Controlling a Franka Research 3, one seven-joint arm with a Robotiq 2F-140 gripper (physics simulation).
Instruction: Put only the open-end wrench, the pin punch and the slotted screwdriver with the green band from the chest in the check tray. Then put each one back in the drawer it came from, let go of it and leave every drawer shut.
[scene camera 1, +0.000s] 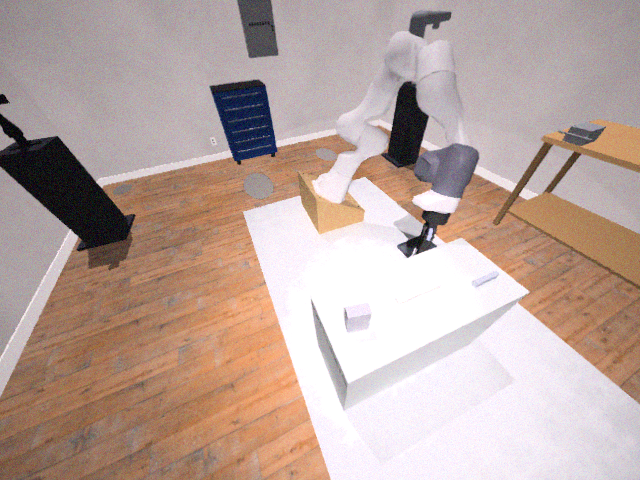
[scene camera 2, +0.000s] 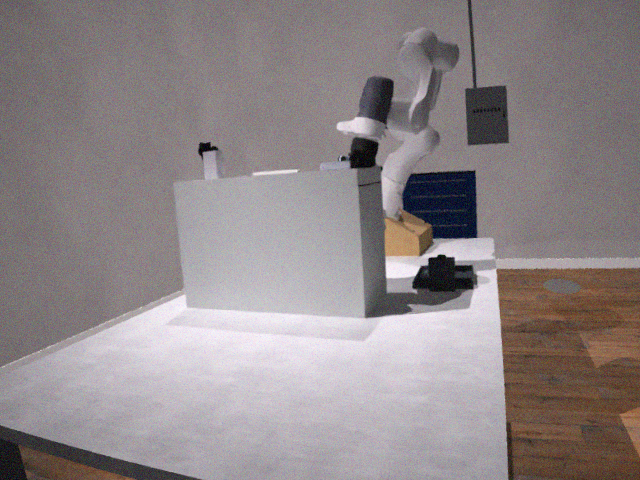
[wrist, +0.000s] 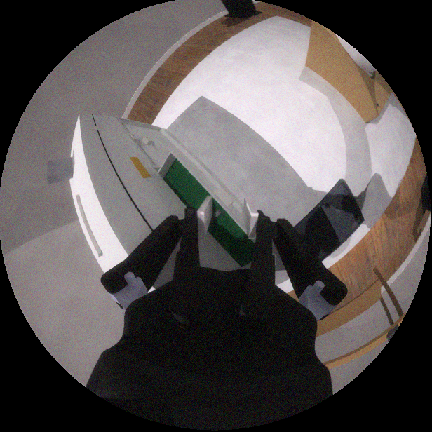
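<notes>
The pale grey chest (scene camera 1: 413, 356) (scene camera 2: 273, 242) (wrist: 117, 155) has a drawer with a green liner (wrist: 187, 182) pulled out in the wrist view. My gripper (wrist: 227, 205) is partly open and empty, with its fingertips over this drawer. A small grey spot shows on the liner between the fingertips; I cannot tell what it is. A black tray (wrist: 342, 215), which looks like the check tray, lies beside the chest; what it holds cannot be made out. The wrench, pin punch and green-banded screwdriver cannot be identified. The chest hides the drawer and fingertips in scene camera 2.
A small pale box (scene camera 1: 357, 317) (scene camera 2: 211, 164) and a lilac bar (scene camera 1: 485, 279) (scene camera 2: 334, 165) are on the chest top. The wooden arm base (scene camera 1: 336, 219) (scene camera 2: 405, 240) stands behind the chest. A wooden side table (scene camera 1: 620, 147) is at the right in scene camera 1.
</notes>
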